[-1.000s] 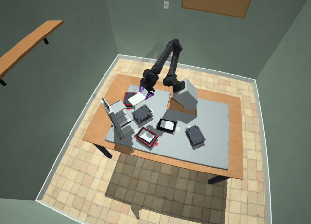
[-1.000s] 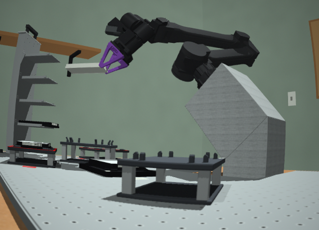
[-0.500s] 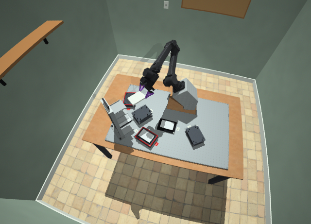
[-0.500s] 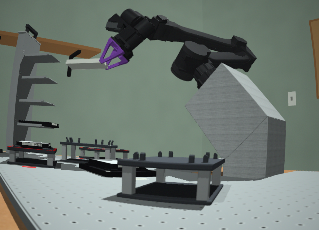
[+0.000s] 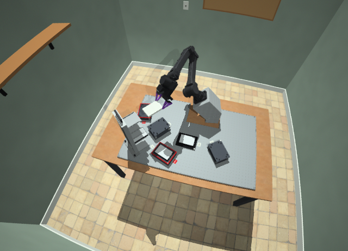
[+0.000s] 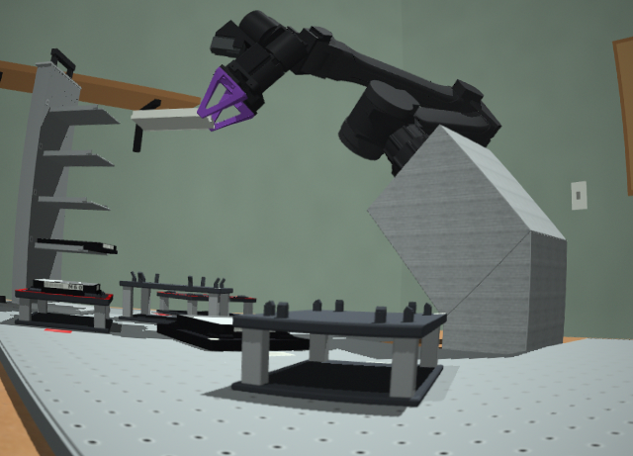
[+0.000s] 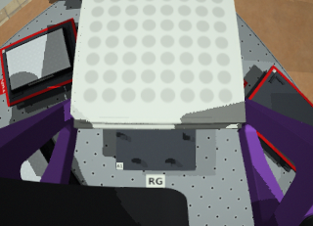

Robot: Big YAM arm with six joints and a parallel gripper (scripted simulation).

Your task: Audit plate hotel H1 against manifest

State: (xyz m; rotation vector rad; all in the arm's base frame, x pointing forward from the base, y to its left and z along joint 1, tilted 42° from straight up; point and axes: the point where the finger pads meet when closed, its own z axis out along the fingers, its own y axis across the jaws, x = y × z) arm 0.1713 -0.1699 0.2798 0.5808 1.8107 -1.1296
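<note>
My hand is 40 mm short of the white well plate and 40 mm to the left of it. The rest, counted from my hand: plate hotel H1: 190 mm ahead, 230 mm to the right, 120 mm below; regrip nest: 20 mm ahead, 20 mm to the right, 270 mm below; RG deck label: 50 mm behind, 60 mm to the left, 330 mm below.
</note>
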